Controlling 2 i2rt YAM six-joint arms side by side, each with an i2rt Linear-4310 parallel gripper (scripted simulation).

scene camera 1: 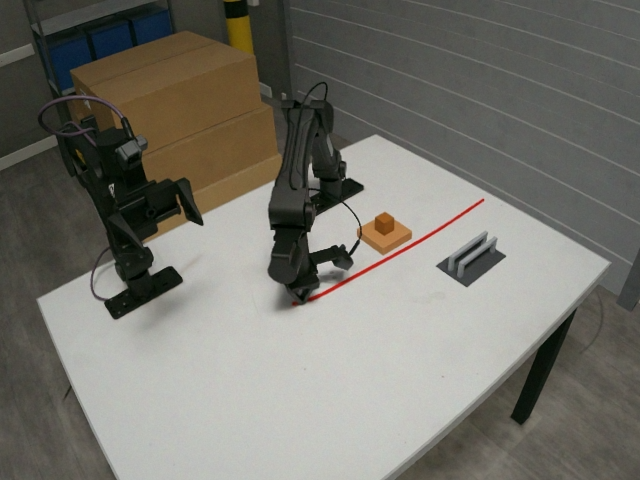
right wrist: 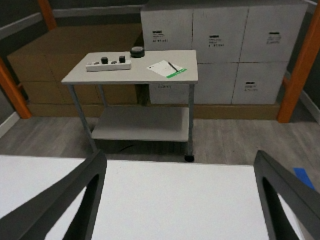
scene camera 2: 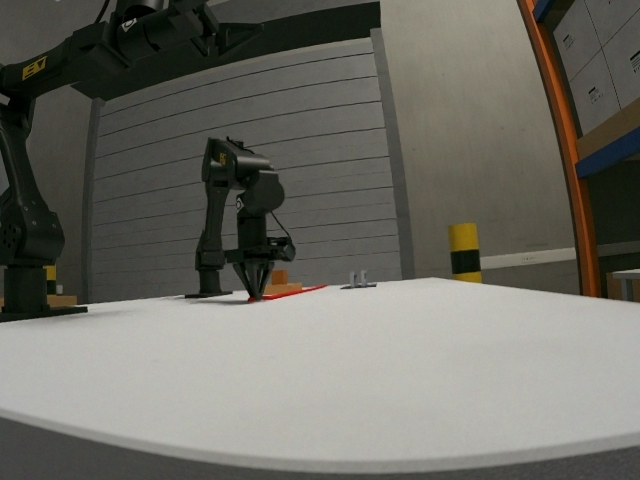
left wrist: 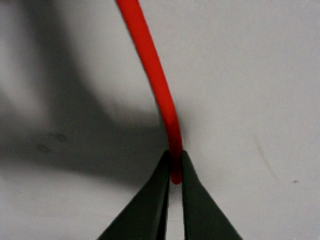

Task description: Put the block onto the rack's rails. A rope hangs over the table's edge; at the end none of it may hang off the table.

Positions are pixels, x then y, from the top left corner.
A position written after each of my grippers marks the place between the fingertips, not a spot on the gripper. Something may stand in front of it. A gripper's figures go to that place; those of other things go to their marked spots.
Labels:
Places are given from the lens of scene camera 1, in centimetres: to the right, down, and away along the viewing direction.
my left gripper point(scene camera 1: 302, 302): -4, 14, 115
my right gripper point(scene camera 1: 174, 237): -21, 0, 71
orange block point(scene camera 1: 384, 234): 16, -1, 127
rack point(scene camera 1: 466, 271): 35, 8, 119

